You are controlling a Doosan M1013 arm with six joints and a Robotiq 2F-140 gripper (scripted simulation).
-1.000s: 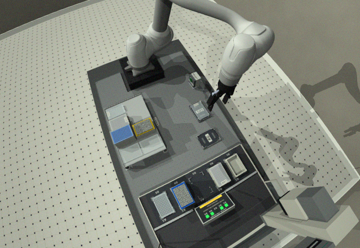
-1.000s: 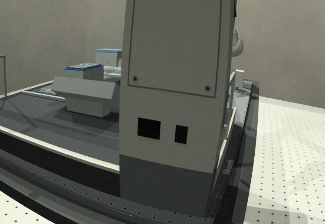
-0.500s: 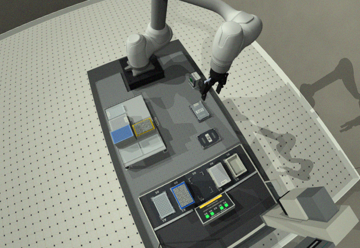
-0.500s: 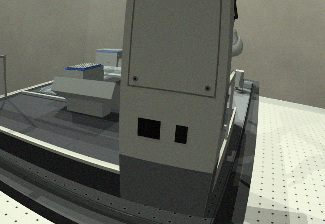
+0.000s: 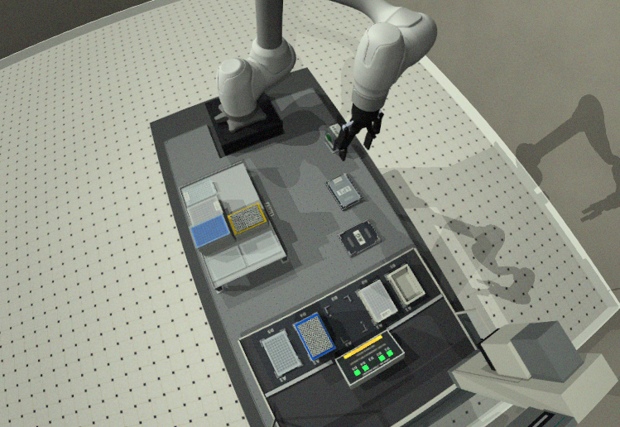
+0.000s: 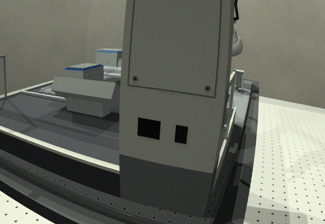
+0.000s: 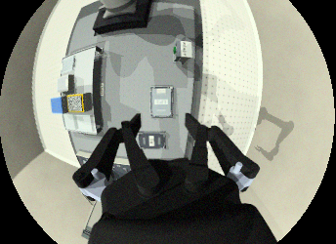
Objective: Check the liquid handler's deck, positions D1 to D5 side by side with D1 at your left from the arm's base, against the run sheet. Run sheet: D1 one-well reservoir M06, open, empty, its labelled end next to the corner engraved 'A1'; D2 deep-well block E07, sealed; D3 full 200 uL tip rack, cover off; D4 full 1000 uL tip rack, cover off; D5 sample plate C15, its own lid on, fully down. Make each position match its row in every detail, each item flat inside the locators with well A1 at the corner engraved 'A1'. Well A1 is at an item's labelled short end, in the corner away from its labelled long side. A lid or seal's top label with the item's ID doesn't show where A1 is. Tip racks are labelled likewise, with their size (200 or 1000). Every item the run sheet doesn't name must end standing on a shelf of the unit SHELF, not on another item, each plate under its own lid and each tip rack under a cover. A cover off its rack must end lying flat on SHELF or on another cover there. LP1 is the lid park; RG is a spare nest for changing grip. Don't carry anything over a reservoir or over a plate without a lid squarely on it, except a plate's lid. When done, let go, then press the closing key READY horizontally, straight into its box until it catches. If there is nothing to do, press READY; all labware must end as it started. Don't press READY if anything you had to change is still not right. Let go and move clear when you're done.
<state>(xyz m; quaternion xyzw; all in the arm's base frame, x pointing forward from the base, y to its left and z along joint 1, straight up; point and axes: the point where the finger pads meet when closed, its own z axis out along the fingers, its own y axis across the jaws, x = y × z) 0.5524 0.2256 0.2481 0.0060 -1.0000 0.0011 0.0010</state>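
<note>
My gripper is now 30 cm above the flat lid. The rest, counted from my hand: ready key box 25 cm below, 22 cm behind, 7 cm to the left; spare nest 31 cm below, 20 cm ahead, 5 cm to the right; yellow-rimmed tip rack 40 cm to the right, 21 cm below, 3 cm behind.
</note>
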